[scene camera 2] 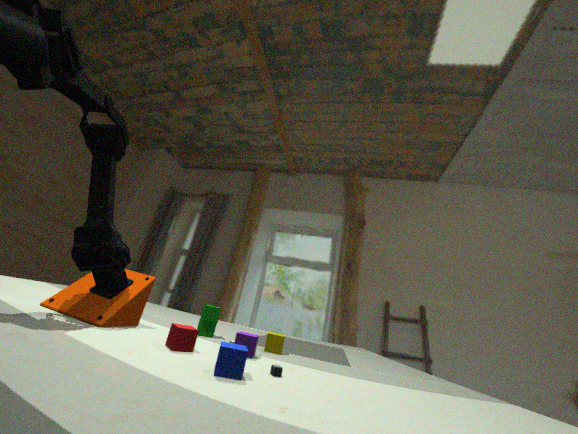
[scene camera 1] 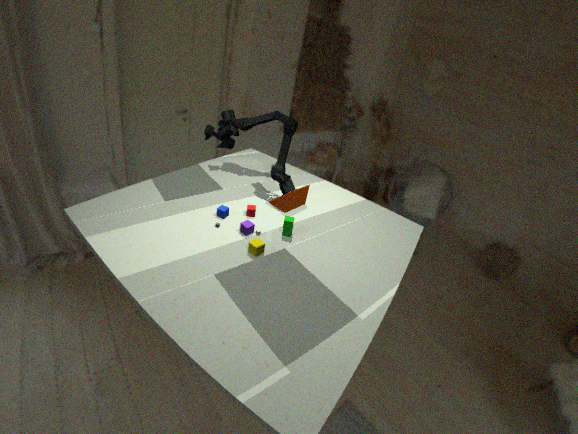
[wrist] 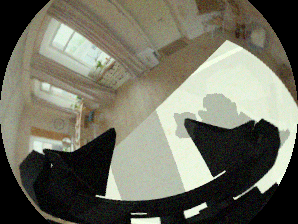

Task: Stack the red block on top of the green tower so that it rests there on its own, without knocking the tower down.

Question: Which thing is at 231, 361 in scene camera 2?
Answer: A blue block.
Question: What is the gripper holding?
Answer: Nothing.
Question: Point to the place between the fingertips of the gripper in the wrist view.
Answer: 150, 127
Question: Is the gripper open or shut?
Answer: Open.
